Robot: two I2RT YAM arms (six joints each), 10 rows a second.
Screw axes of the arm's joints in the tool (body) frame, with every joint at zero. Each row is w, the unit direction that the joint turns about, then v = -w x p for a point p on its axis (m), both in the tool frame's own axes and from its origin. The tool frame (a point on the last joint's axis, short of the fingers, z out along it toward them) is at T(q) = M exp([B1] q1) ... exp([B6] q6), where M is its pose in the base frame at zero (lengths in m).
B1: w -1 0 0 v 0.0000 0.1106 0.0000
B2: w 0 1 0 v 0.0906 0.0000 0.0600
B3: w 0 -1 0 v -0.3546 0.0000 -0.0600
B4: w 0 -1 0 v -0.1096 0.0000 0.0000
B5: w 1 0 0 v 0.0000 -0.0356 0.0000
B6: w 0 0 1 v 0.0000 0.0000 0.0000
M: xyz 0.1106 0.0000 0.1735 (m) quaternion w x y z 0.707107 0 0.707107 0
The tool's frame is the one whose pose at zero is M.
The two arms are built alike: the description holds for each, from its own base.
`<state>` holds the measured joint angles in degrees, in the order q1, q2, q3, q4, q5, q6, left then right.
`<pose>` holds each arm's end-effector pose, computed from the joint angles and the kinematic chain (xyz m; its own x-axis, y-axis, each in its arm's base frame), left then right.
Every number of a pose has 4 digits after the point.
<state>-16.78 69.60 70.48 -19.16 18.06 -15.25 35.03 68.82 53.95 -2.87 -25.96 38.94</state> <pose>0.2596 -0.0898 0.3909 -0.4361 -0.1297 -0.8905 0.4577 0.8200 -0.3436 0.2185 0.1722 0.3225 -0.7330 0.1763 -0.6570 -0.5101 0.4964 0.7024</pose>
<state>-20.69 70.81 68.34 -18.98 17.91 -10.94 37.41 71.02 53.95 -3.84 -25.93 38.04</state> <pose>0.2590 -0.1095 0.3728 -0.4505 -0.0229 -0.8925 0.5281 0.7992 -0.2871 0.2169 0.1855 0.3107 -0.7599 0.1165 -0.6395 -0.5111 0.5008 0.6985</pose>
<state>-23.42 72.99 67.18 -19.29 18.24 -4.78 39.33 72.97 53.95 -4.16 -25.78 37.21</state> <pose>0.2619 -0.1256 0.3551 -0.4410 0.1048 -0.8914 0.6029 0.7703 -0.2078 0.2156 0.1966 0.3011 -0.7746 0.0693 -0.6286 -0.5167 0.5038 0.6923</pose>
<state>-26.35 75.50 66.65 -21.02 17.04 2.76 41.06 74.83 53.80 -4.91 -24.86 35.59</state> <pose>0.2632 -0.1420 0.3369 -0.4144 0.2566 -0.8732 0.6728 0.7325 -0.1040 0.2139 0.2062 0.2899 -0.7810 0.0200 -0.6243 -0.5245 0.5216 0.6729</pose>
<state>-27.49 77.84 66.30 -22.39 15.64 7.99 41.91 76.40 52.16 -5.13 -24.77 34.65</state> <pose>0.2673 -0.1499 0.3209 -0.4010 0.3595 -0.8426 0.7055 0.7079 -0.0337 0.2123 0.2106 0.2721 -0.7996 -0.0240 -0.6001 -0.5150 0.5415 0.6645</pose>
